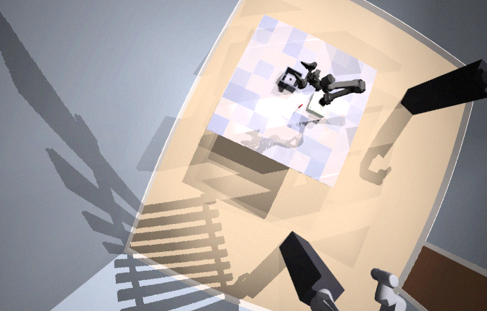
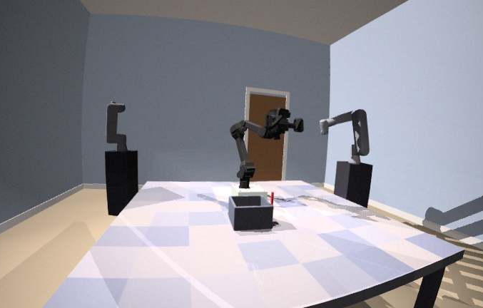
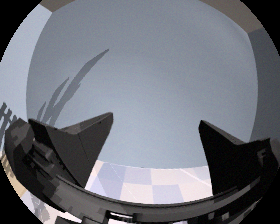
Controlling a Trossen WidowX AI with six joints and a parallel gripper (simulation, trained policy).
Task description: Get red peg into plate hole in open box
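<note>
Now: gripper tip 20 cm past the red peg, 2 cm to the left of it and 42 cm above it. From my gripper tip the other things lie so: dark box: 1 cm ahead, 16 cm to the right, 44 cm below; grey plate: 1 cm ahead, 16 cm to the right, 42 cm below.
</note>
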